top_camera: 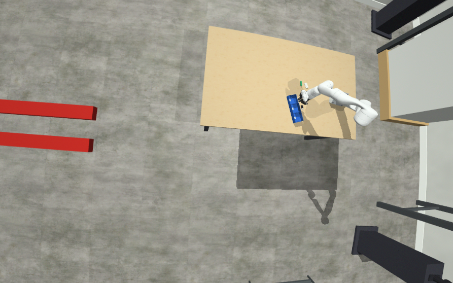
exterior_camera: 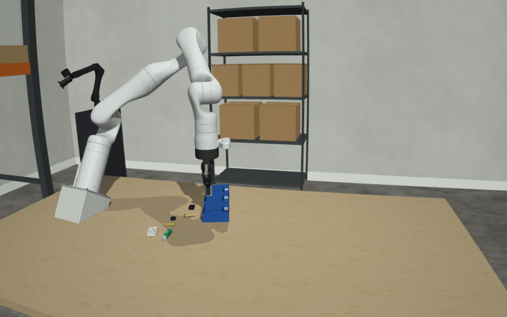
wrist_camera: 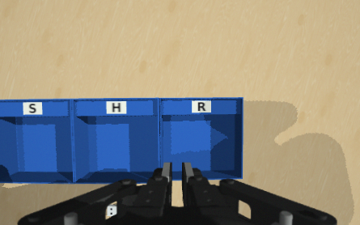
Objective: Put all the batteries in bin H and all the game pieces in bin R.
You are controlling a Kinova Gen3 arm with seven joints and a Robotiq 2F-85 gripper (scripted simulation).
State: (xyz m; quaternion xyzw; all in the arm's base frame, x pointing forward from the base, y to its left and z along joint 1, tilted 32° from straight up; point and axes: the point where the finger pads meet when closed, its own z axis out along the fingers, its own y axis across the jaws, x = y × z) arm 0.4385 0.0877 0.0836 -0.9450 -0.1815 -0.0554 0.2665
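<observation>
Right now my hand is 7 cm above the blue three-part bin and 6 cm to the right of it. From my hand the other things lie so: green battery 20 cm to the right, 8 cm below, 5 cm behind; then black nut 9 cm behind, 8 cm to the right, 8 cm below; then black piece 8 cm below, 8 cm behind, 3 cm to the left.
</observation>
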